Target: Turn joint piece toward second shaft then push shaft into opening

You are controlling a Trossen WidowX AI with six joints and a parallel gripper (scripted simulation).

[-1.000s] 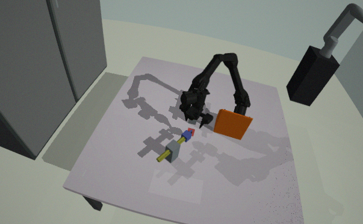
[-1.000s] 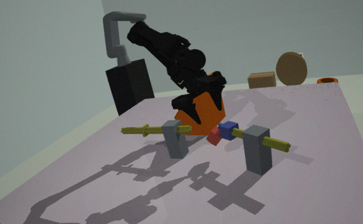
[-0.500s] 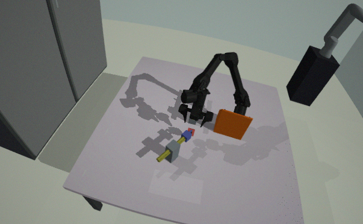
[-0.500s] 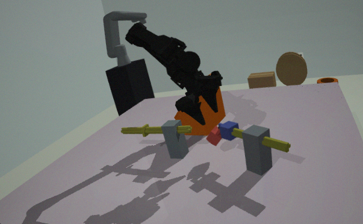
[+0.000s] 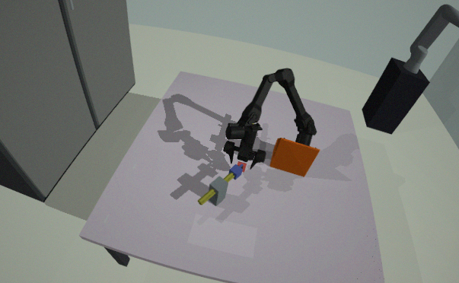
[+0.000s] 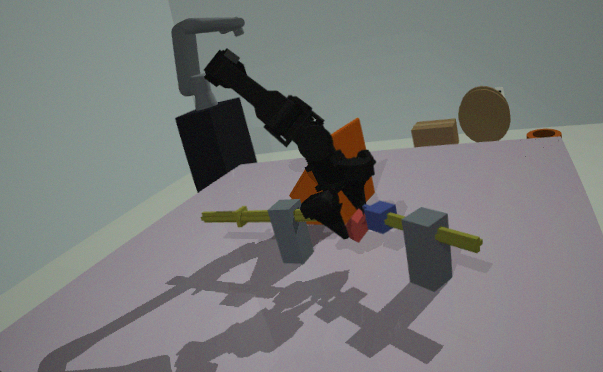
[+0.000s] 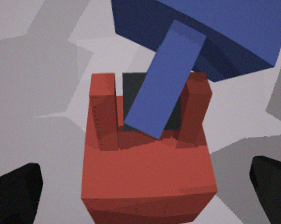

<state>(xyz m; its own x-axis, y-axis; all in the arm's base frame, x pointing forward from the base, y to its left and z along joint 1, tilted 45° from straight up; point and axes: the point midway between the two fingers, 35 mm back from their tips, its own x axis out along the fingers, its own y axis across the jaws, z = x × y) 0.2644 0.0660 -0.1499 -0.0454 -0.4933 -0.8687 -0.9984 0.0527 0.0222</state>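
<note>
The red joint piece is 1 cm to the left of my gripper tip.
</note>
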